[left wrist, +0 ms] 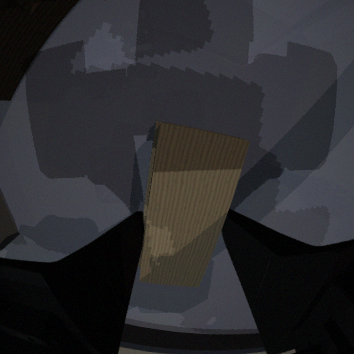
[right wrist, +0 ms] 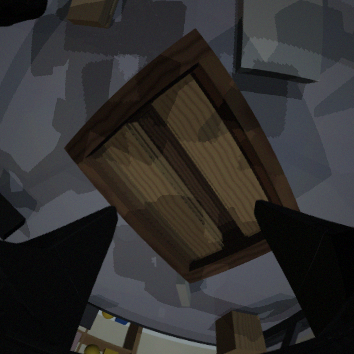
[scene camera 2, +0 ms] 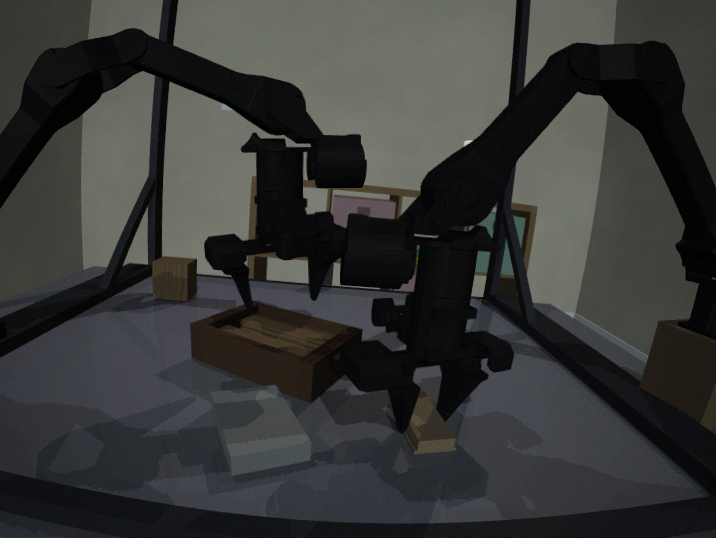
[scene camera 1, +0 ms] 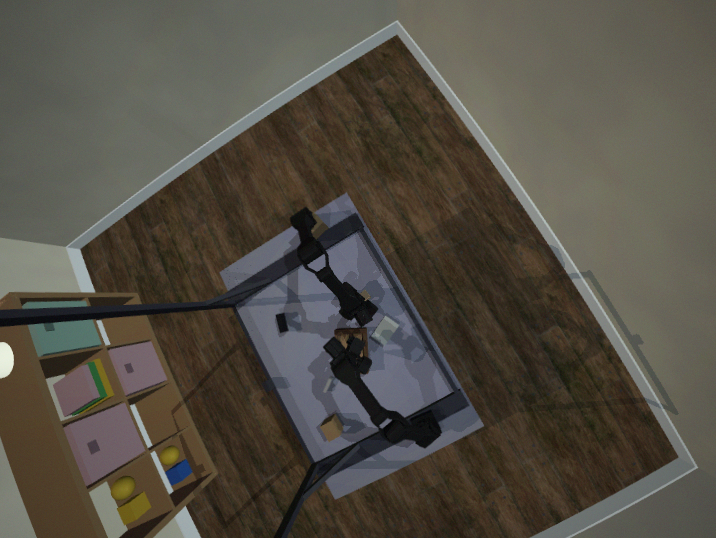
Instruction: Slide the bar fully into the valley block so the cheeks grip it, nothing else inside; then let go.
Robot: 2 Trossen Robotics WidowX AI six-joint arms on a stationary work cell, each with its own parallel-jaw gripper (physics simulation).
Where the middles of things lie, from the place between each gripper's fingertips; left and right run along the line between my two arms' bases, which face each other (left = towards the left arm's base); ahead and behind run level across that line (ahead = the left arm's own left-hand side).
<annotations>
Now: right hand 17 cm short of the pale grey slab (scene camera 2: 258, 430) and 7 cm above it. From my right hand the other things lie so: tan bar (scene camera 2: 427, 432): 17 cm to the left, 14 cm ahead, 8 cm below.
The tan bar is 10 mm above my left hand. Also, from my left hand: pale grey slab: 30 mm ahead, 170 mm to the right, 10 mm above.
</annotations>
